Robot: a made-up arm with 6 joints. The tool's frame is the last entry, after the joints.
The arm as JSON. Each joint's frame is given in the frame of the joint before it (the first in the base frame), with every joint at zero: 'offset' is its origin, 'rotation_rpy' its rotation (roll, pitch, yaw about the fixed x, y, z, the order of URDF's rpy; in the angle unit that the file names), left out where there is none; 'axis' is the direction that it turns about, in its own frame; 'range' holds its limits. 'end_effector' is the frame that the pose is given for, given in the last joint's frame.
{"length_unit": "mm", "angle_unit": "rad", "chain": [
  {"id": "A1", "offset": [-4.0, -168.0, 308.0], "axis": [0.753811, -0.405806, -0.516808], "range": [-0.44, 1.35]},
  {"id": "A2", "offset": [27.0, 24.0, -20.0], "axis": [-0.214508, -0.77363, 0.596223], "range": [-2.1, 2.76]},
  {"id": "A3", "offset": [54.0, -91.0, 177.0], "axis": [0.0, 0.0, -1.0], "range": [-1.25, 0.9]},
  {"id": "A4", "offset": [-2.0, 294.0, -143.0], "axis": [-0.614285, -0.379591, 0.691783], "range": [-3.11, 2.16]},
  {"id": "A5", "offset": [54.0, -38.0, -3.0], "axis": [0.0, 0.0, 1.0], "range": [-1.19, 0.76]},
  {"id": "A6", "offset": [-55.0, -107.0, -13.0], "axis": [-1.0, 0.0, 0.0], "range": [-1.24, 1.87]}
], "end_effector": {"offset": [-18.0, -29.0, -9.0], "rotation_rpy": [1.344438, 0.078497, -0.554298]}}
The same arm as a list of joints. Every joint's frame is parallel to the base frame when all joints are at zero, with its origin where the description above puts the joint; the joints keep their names.
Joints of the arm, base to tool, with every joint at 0 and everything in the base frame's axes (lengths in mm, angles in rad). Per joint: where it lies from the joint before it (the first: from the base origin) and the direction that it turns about. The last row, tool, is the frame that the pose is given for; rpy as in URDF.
A1: axis 0.753811 -0.405806 -0.516808 offset -4 -168 308
A2: axis -0.214508 -0.77363 0.596223 offset 27 24 -20
A3: axis -z offset 54 -91 177
A4: axis -0.614285 -0.379591 0.691783 offset -2 294 -143
A5: axis +z offset 54 -38 -3
A6: axis -x offset -55 -107 -13
tool: offset -18 -29 -9 rpy 1.3444 0.0785 -0.5543
Joint limits (rad, base to tool): -0.44..1.35 -2.1..2.76 -1.25..0.9 -3.11..2.16 -1.19..0.76 -1.24..1.87

